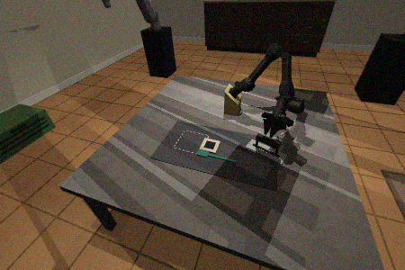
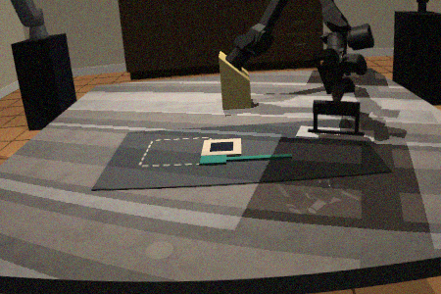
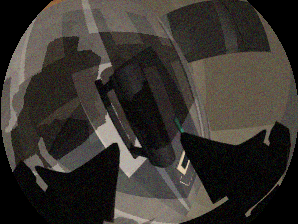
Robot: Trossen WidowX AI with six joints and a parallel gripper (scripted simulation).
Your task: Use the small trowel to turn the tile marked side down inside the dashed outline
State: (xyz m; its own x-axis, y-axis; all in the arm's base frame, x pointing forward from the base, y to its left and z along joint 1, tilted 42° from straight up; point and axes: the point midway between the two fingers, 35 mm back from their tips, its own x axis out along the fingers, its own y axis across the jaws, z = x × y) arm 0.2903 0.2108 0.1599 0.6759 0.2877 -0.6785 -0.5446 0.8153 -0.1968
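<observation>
Right now my gripper tip is 10 mm short of the white flat tool, 20 mm to the left of it and 50 mm above it. Round my gripper tip: cream tile: 80 mm ahead, 290 mm to the right, 80 mm below; dark mat: 90 mm ahead, 250 mm to the right, 110 mm below; green trowel: 150 mm ahead, 260 mm to the right, 80 mm below.
</observation>
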